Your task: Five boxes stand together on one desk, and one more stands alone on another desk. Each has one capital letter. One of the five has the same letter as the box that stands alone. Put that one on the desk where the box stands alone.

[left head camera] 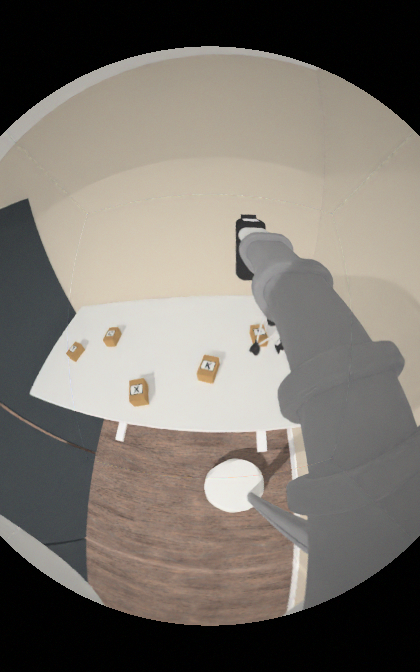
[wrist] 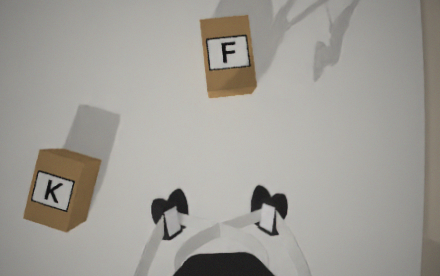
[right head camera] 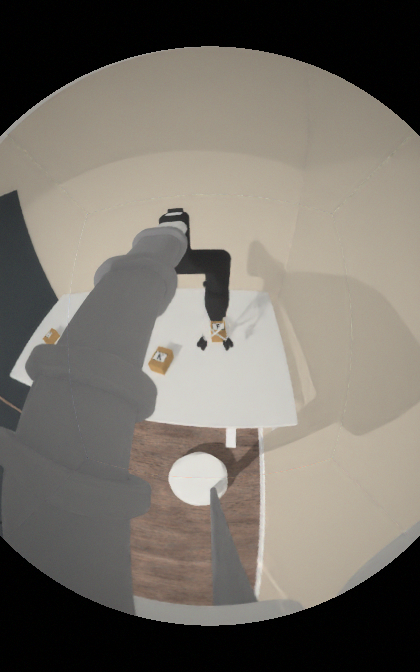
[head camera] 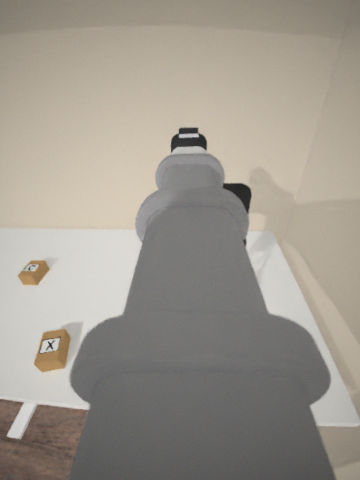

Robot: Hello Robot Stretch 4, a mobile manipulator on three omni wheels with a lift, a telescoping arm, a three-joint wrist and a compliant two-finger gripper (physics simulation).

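Frame: origin at the robot's base, x ahead, y left, z up, level; metres.
Where they show: gripper, fingertip midpoint: (wrist: 219,202).
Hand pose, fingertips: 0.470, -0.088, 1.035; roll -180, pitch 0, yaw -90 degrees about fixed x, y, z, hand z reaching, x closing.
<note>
Things, the pixels of their top centre, and the offset from my fingertips, as dx, dy, dz. Level surfaces: height alone.
- white desk, surface height: dz -0.113
- box with F, top centre: (wrist: 228,52) +0.166, -0.017, -0.062
- box with K, top centre: (wrist: 52,191) +0.005, +0.205, -0.062
- box with X, top centre: (head camera: 50,345) -0.098, +0.467, -0.062
- G, top centre: (head camera: 31,267) +0.206, +0.704, -0.062
My gripper (wrist: 219,202) (right head camera: 215,343) (left head camera: 267,347) is open and empty above the white desk (wrist: 325,175) (right head camera: 250,400) (left head camera: 175,320) (head camera: 100,300). The box with F (wrist: 230,75) (right head camera: 218,338) (left head camera: 255,330) lies ahead of the fingers in the wrist view, a little right of centre. The box with K (wrist: 82,195) (right head camera: 160,366) (left head camera: 207,374) is left of the fingers. The box with X (left head camera: 139,398) (head camera: 52,361) is near the front edge. A box that seems to read C or G (left head camera: 111,341) (head camera: 33,277) and one with an unclear letter (left head camera: 75,353) are at the left. The lone box does not show.
The grey arm (head camera: 195,280) (left head camera: 330,320) (right head camera: 90,340) reaches over the desk and hides part of it. A wall (head camera: 100,125) stands behind the desk, another on the right (right head camera: 350,310). A dark surface (left head camera: 35,325) is at the left. A white disc (left head camera: 227,487) is below the desk's front edge.
</note>
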